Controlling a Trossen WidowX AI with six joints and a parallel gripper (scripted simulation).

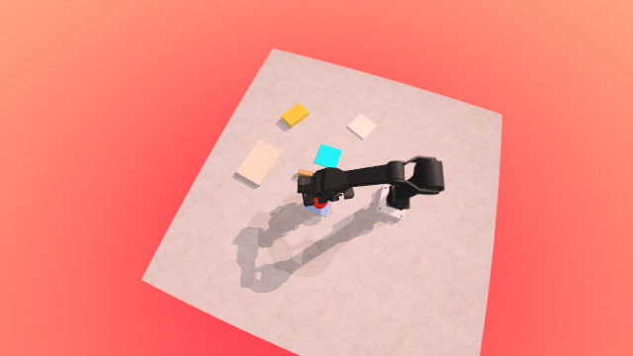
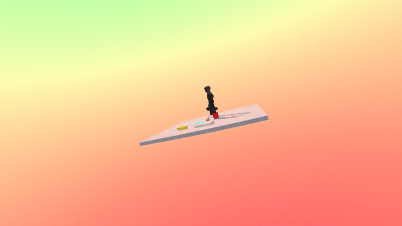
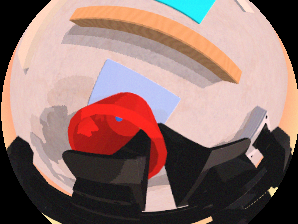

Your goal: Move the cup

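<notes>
My gripper tip is now 30 mm short of the light blue pad, 10 mm to the right of it and 40 mm above it. Round my gripper tip: red cup: 30 mm ahead, 10 mm to the left; then orange bar: 40 mm ahead, 90 mm to the right, 30 mm below; then cyan pad: 40 mm ahead, 200 mm to the right, 40 mm below.
</notes>
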